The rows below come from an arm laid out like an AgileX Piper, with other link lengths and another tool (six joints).
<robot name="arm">
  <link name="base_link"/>
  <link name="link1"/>
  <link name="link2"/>
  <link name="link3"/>
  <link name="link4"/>
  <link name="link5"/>
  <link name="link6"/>
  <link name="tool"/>
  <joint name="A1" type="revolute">
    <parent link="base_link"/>
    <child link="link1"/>
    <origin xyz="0 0 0.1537"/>
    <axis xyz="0 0 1"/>
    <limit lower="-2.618" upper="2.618"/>
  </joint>
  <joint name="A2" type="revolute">
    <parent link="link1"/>
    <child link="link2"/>
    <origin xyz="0 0 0" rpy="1.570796 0 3.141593"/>
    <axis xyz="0 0 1"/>
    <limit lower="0" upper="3.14"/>
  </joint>
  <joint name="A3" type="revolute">
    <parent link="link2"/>
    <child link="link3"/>
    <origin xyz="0.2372 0.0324 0" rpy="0 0 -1.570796"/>
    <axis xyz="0 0 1"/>
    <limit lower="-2.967" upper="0"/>
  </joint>
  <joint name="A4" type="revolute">
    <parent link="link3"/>
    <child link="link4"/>
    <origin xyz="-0.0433 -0.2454 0" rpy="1.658 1.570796 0"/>
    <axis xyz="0 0 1"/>
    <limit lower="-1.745" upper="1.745"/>
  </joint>
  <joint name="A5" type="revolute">
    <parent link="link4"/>
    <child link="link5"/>
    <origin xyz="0 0 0" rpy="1.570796 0 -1.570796"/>
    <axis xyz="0 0 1"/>
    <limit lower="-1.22" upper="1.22"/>
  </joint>
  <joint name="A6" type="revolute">
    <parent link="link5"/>
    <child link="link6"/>
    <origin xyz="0 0.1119 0" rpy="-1.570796 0 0"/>
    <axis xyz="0 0 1"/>
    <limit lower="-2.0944" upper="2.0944"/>
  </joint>
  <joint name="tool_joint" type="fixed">
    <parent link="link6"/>
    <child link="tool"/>
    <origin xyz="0.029 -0.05 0.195" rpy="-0.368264 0 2.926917"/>
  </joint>
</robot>
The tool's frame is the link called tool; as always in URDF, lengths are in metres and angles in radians.
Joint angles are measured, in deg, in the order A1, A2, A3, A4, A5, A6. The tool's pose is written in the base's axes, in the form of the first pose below.
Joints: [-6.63 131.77 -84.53 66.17 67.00 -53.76]
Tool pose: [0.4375 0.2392 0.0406], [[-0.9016 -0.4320 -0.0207], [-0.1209 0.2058 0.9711], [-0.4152 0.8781 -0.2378]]
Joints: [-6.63 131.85 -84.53 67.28 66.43 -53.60]
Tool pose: [0.4436 0.2388 0.0425], [[-0.9035 -0.4286 0.0002], [-0.0983 0.2078 0.9732], [-0.4172 0.8793 -0.2298]]
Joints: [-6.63 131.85 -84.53 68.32 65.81 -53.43]
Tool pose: [0.4499 0.2381 0.0445], [[-0.9044 -0.4262 0.0214], [-0.0764 0.2110 0.9745], [-0.4199 0.8797 -0.2233]]
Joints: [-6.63 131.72 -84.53 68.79 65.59 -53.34]
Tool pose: [0.4527 0.2379 0.0466], [[-0.9038 -0.4268 0.0308], [-0.0668 0.2117 0.9750], [-0.4226 0.8792 -0.2199]]
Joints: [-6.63 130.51 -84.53 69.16 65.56 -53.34]
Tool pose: [0.4562 0.2377 0.0569], [[-0.8948 -0.4447 0.0401], [-0.0617 0.2120 0.9753], [-0.4423 0.8702 -0.2171]]
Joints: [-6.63 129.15 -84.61 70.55 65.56 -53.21]
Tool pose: [0.4634 0.2381 0.0727], [[-0.8842 -0.4631 0.0618], [-0.0395 0.2058 0.9778], [-0.4655 0.8621 -0.2003]]
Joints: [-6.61 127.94 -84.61 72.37 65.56 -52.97]
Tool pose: [0.4710 0.2386 0.0891], [[-0.8751 -0.4762 0.0868], [-0.0095 0.1961 0.9805], [-0.4839 0.8572 -0.1761]]
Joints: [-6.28 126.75 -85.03 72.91 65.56 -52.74]
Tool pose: [0.4744 0.2411 0.1025], [[-0.8625 -0.4974 0.0930], [-0.0052 0.1925 0.9813], [-0.5060 0.8459 -0.1686]]
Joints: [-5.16 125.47 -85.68 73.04 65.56 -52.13]
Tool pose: [0.4740 0.2498 0.1161], [[-0.8496 -0.5206 0.0840], [-0.0160 0.1846 0.9827], [-0.5271 0.8336 -0.1652]]
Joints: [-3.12 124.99 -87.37 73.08 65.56 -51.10]
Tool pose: [0.4723 0.2659 0.1286], [[-0.8369 -0.5440 0.0610], [-0.0375 0.1681 0.9851], [-0.5461 0.8221 -0.1611]]
